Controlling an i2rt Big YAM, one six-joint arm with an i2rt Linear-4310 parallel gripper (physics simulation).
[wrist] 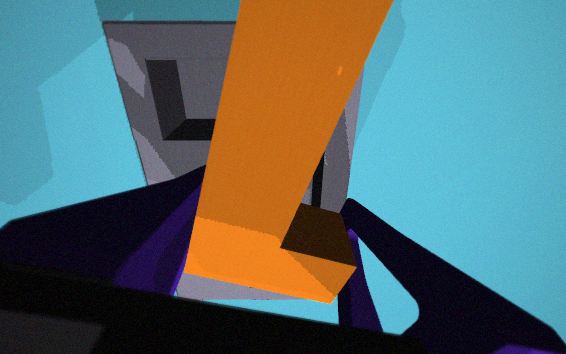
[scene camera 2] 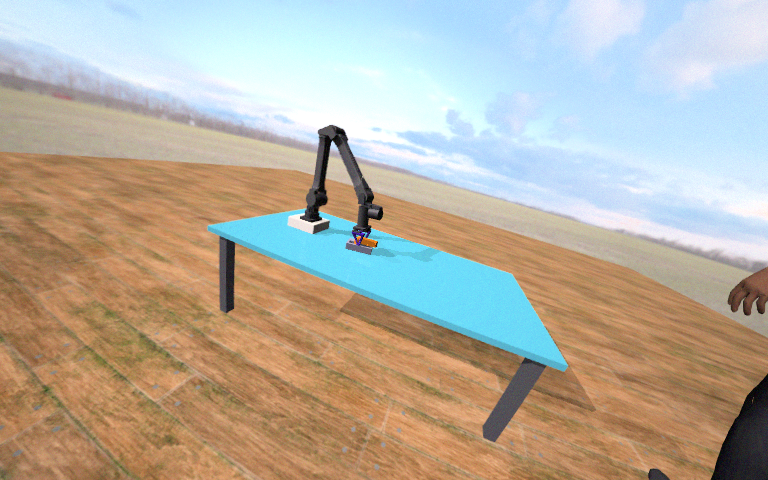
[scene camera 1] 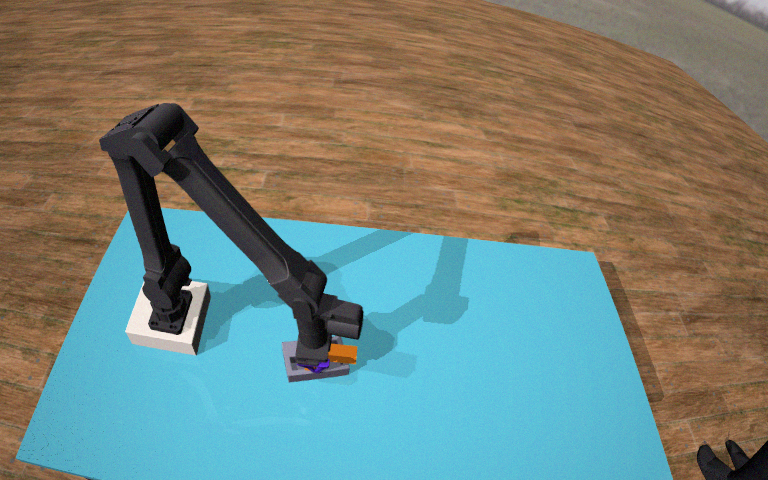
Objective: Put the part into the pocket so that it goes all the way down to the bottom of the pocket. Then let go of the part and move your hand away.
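Frame: origin at the arm's base, x right, y ahead, z up, level; centimetres.
Seen in the pictures: gripper, fingertip midpoint: [wrist: 280, 192] [scene camera 2: 360, 244] [scene camera 1: 317, 360]; arm's base at its link origin: [scene camera 2: 311, 219] [scene camera 1: 171, 311].
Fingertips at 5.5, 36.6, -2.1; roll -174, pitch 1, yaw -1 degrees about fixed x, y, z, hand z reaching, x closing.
Note:
Pixels of each thing's top centre, then the offset from my fingertips to it, as dx, dy, dz. Level surfaces: height alone.
- orange part at its top centre: [wrist: 315, 179] [scene camera 1: 331, 354] [scene camera 2: 366, 239] +0.1, +2.9, +3.8
- grey pocket block at its top centre: [wrist: 248, 199] [scene camera 1: 315, 355] [scene camera 2: 360, 243] -1.3, -0.7, +0.0
- blue table at its surface level: dz -3.6
The orange part [scene camera 1: 342, 354] [scene camera 2: 370, 243] [wrist: 280, 125] is a long bar with a short side arm at its near end. My gripper [scene camera 1: 314, 366] [scene camera 2: 359, 240] [wrist: 280, 192], with purple fingers, is shut on it near that end. The grey pocket block [scene camera 1: 289, 356] [scene camera 2: 357, 248] [wrist: 170, 40] lies on the table below. The part is held above the block and reaches past its right side in scene camera 1. In the wrist view it crosses the block at a slant and hides much of the pocket; the pocket's corner shows to the left.
The arm's white base [scene camera 1: 164, 343] [scene camera 2: 303, 224] stands on the blue table [scene camera 1: 481, 367] [scene camera 2: 453, 294], left of the block. A person's hand [scene camera 2: 748, 295] shows beyond the table at the right edge of scene camera 2.

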